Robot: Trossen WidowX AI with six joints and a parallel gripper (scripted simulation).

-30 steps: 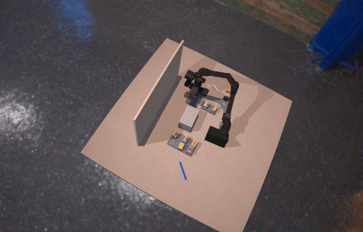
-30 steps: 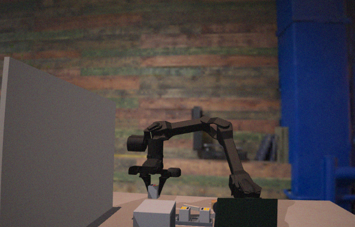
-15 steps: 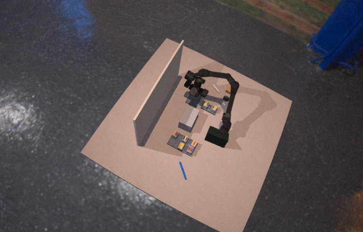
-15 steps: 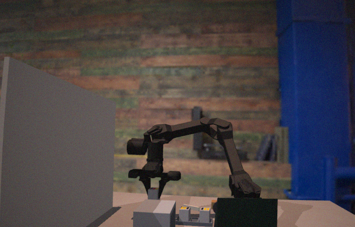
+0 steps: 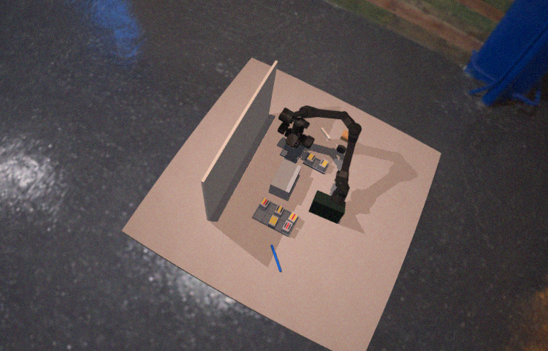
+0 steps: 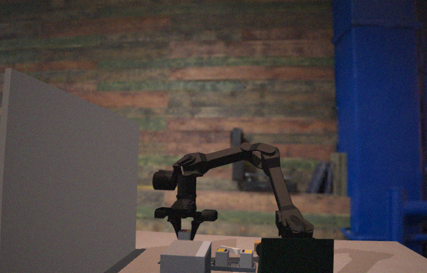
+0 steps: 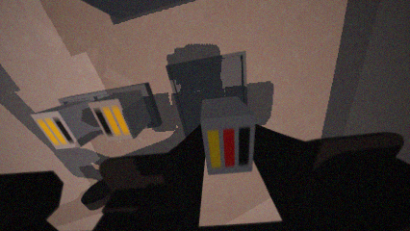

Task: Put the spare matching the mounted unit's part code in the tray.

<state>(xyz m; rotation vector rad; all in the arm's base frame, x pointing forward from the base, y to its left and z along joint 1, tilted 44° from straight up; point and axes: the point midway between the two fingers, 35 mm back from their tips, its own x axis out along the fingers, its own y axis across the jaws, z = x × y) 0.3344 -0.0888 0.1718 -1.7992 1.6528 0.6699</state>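
Right now the dark grey tray is 1 cm behind my gripper tip and 6 cm below it. From my gripper tip the other things lie so: black cylinder (23 cm behind, 13 cm to the right, 4 cm below); rack (15 cm behind, 1 cm to the left, 6 cm below); grey mounted unit (6 cm behind, 21 cm to the left, 1 cm below).
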